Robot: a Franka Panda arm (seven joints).
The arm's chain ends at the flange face. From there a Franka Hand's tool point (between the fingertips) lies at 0.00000 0.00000 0.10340 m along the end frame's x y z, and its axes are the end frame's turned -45 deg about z.
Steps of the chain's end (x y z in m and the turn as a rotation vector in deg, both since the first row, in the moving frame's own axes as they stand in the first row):
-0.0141 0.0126 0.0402 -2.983 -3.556 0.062
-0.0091 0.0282 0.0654 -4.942 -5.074 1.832
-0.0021 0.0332 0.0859 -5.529 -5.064 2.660
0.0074 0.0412 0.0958 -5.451 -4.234 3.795
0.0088 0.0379 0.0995 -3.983 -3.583 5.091
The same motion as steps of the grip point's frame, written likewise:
-0.0272 -0.0018 0.0399 0.405 -4.624 0.062
-0.0391 0.0131 0.0646 0.093 -7.082 1.832
-0.0384 0.0223 0.0850 -0.329 -7.490 2.660
-0.0363 0.0355 0.0951 -0.861 -6.848 3.795
-0.0302 0.0331 0.0990 -0.283 -5.350 5.091

